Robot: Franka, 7 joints.
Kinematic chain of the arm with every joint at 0, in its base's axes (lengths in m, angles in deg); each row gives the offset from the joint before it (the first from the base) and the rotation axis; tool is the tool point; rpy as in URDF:
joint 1: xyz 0 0 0.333 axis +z
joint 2: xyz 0 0 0 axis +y
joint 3: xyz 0 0 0.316 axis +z
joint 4: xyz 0.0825 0 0 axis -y
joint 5: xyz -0.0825 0 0.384 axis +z
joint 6: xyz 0 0 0 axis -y
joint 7: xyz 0.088 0 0 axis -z
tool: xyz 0 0 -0.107 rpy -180 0 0
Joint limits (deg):
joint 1: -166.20..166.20
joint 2: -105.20..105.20
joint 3: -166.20..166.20
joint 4: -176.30..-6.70
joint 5: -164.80..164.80
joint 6: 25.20..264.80
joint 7: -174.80..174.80
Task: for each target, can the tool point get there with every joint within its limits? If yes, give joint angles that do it. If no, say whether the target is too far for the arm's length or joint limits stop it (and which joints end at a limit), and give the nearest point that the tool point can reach.
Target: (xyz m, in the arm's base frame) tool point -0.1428 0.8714 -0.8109
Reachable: no: too far | nearest point -0.0906 0.5530 -0.2828 | short by 0.619 m
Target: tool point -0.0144 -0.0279 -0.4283
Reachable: no: joint limits stop it (at a limit: joint 2) | nearest point -0.0355 -0.0687 -0.3192 | short by 0.118 m
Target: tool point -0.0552 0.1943 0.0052
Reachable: yes | joints 125.95 52.81 -22.12 -141.41 43.65 86.72 -99.16
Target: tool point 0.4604 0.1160 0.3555
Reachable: yes | joints 86.77 80.42 -73.07 -121.52 -70.66 52.93 -143.77
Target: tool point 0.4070 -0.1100 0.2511
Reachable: yes | joints -78.72 2.58 58.68 -144.35 44.60 120.61 125.91
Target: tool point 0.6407 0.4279 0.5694
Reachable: yes | joints 28.18 35.10 10.07 -58.69 -25.77 128.59 -1.00
